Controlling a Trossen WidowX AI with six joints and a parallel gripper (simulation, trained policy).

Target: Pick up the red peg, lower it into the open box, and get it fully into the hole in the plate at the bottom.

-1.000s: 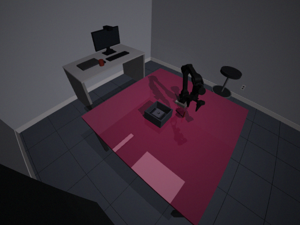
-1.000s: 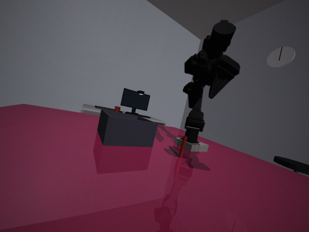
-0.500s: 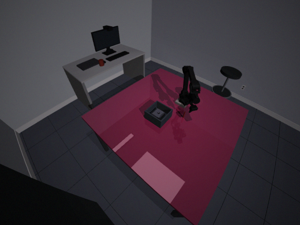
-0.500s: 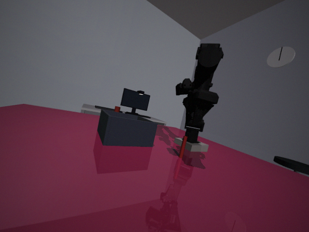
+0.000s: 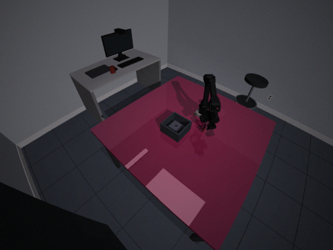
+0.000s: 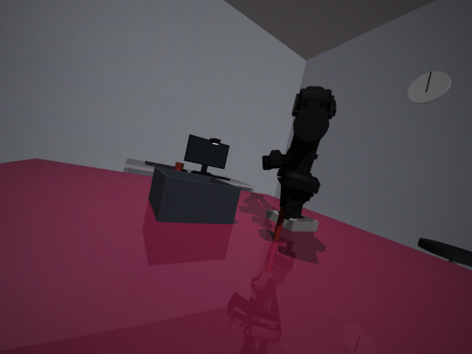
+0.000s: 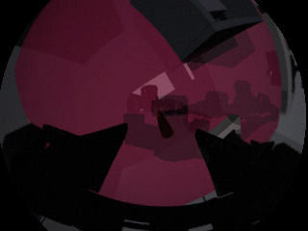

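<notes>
My gripper tip is 30 mm above the red peg. The rest, counted from my gripper tip: dark box 150 mm ahead, 200 mm to the right, 40 mm below; then grey plate 150 mm ahead, 200 mm to the right, 20 mm below.
</notes>
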